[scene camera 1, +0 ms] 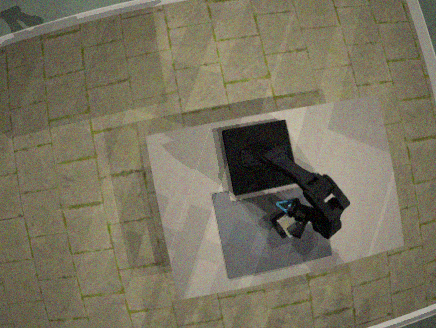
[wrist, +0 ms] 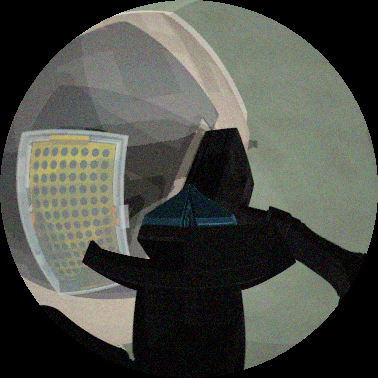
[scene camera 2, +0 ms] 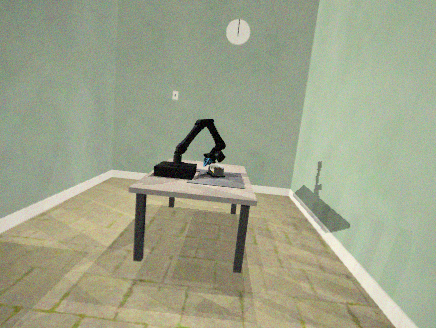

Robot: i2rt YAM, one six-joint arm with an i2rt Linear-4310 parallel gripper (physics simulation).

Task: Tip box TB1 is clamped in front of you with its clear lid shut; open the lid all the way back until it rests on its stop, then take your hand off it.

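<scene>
Tip box TB1 is a pale box with a yellow rack of round holes. In the wrist view it lies at the left, and its clear lid appears shut over the rack, with a small tab on the side facing the gripper. My gripper has blue fingers that are shut together with nothing between them. It is on the arm-base side of the box, apart from it in the wrist view. In scene camera 1 the arm's wrist partly hides the box.
The box stands on a grey mat on the pale table. The black arm base stands beside the mat. The upper arm reaches over from the base. The table's edge and the green wall show in the wrist view.
</scene>
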